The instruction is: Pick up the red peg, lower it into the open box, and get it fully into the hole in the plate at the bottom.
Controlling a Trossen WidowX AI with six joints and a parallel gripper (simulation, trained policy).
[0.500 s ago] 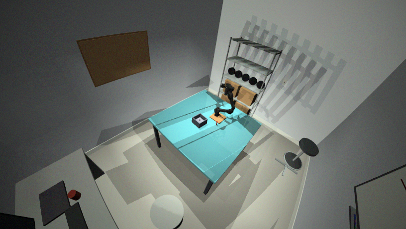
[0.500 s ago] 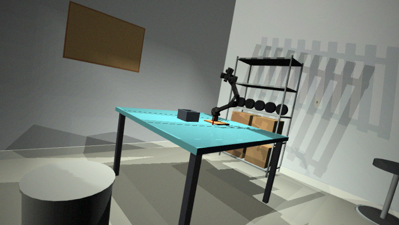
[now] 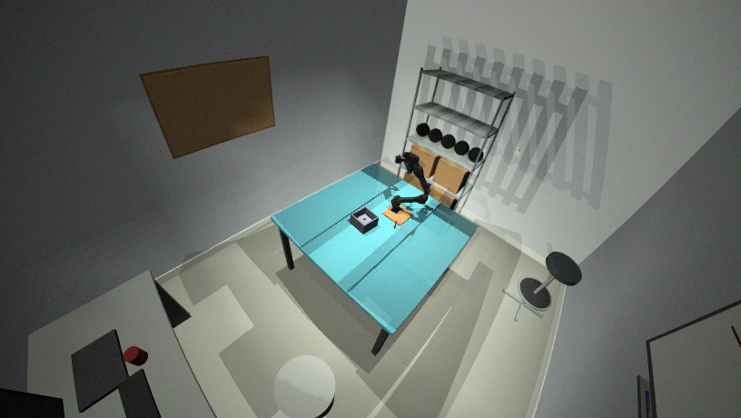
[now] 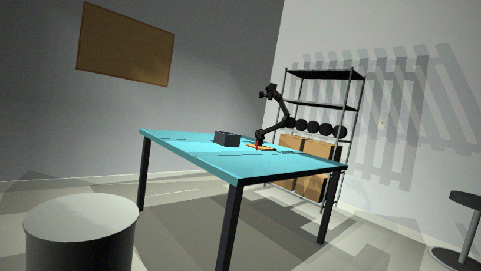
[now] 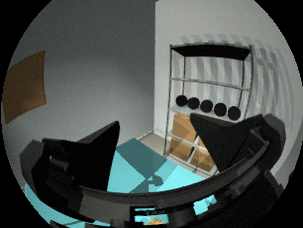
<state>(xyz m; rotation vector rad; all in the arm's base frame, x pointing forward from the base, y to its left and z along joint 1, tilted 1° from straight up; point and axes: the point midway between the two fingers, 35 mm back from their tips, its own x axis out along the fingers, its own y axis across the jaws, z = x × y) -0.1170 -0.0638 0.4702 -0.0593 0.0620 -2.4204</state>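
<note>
Now: gripper tip 45 cm above the red peg, 31 cm short of it and 19 cm to the right of it. From my gripper tip the other things lie so: dark box 46 cm below, 45 cm ahead, 2 cm to the right; grey plate 45 cm ahead, 44 cm below, 2 cm to the right.
</note>
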